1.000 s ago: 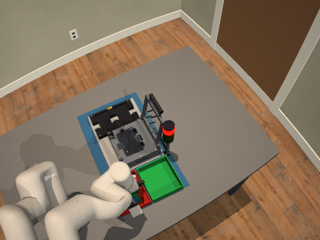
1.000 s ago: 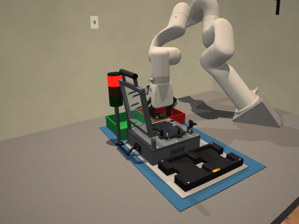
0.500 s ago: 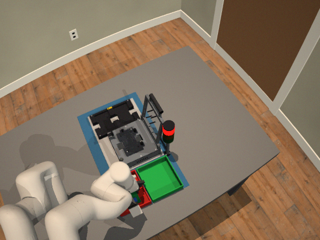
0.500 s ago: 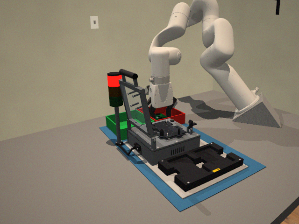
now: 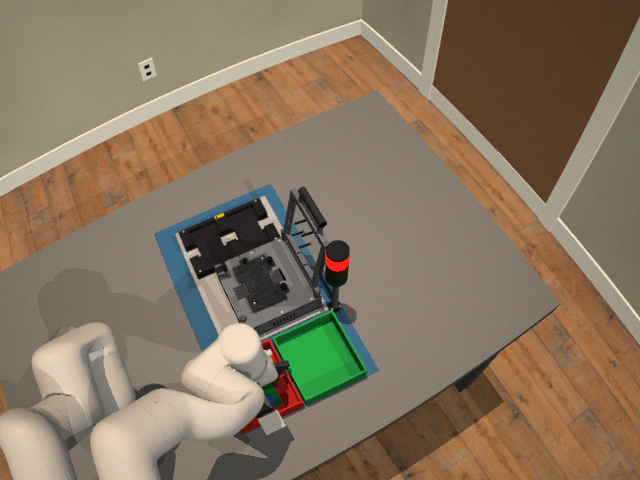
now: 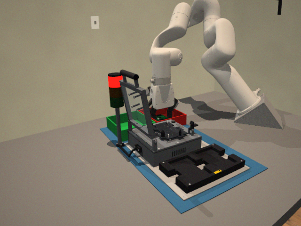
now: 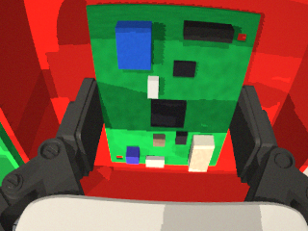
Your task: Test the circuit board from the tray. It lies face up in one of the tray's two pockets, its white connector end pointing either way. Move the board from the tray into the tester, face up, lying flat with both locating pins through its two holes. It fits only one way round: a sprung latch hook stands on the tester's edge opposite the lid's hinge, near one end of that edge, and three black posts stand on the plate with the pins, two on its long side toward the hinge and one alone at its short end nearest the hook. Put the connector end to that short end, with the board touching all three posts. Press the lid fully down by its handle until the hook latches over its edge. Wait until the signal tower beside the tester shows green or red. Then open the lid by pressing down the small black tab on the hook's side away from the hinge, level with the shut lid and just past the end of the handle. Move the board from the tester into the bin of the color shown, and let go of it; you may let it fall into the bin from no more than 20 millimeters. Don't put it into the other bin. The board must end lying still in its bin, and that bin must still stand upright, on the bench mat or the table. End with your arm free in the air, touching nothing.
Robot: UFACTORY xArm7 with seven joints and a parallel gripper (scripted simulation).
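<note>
My gripper is now 1 cm above the red bin. From my hand the other things lie so: tester plate 20 cm to the left, 12 cm ahead, 5 cm above; then green bin 15 cm ahead, 1 cm below; then latch hook 26 cm to the left, 7 cm above, 5 cm ahead.
</note>
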